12 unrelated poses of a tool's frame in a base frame.
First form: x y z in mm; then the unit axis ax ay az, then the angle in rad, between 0 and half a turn.
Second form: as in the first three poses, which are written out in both.
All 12 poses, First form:
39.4, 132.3, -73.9, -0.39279, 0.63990, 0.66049, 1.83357
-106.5, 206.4, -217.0, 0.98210, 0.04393, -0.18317, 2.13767
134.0, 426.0, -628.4, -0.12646, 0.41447, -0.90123, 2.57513
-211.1, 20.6, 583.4, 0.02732, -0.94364, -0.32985, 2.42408
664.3, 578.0, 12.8, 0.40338, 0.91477, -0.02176, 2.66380
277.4, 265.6, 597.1, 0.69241, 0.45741, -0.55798, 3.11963
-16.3, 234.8, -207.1, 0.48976, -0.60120, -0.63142, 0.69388
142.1, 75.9, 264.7, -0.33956, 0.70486, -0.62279, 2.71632
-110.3, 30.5, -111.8, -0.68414, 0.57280, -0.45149, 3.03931
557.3, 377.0, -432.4, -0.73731, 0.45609, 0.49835, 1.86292
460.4, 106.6, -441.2, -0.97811, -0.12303, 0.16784, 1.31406
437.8, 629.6, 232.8, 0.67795, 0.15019, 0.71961, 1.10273
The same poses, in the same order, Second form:
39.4, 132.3, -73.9, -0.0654, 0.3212, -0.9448, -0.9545, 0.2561, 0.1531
-106.5, 206.4, -217.0, 0.9455, -0.0882, -0.3136, 0.2208, -0.5340, 0.8161
134.0, 426.0, -628.4, -0.8143, -0.5803, -0.0123, 0.3870, -0.5271, -0.7566
-211.1, 20.6, 583.4, -0.7521, -0.2621, 0.6047, 0.1717, 0.8079, 0.5637
664.3, 578.0, 12.8, -0.5808, 0.6867, -0.4372, 0.7067, 0.6919, 0.1479
277.4, 265.6, 597.1, -0.0410, 0.6211, -0.7827, 0.6456, -0.5814, -0.4952
-16.3, 234.8, -207.1, 0.8242, -0.4719, 0.3130, 0.3357, 0.8523, 0.4010
142.1, 75.9, 264.7, -0.6906, -0.7143, 0.1133, -0.2004, 0.0385, -0.9790
-110.3, 30.5, -111.8, -0.0611, -0.8278, 0.5577, -0.7356, -0.3403, -0.5857
557.3, 377.0, -432.4, 0.4122, 0.0441, -0.9100, -0.9104, -0.0201, -0.4133
460.4, 106.6, -441.2, 0.9677, 0.2521, -0.0035, -0.0726, 0.2652, -0.9615
437.8, 629.6, 232.8, 0.7034, 0.6981, 0.1337, -0.5863, 0.4635, 0.6643

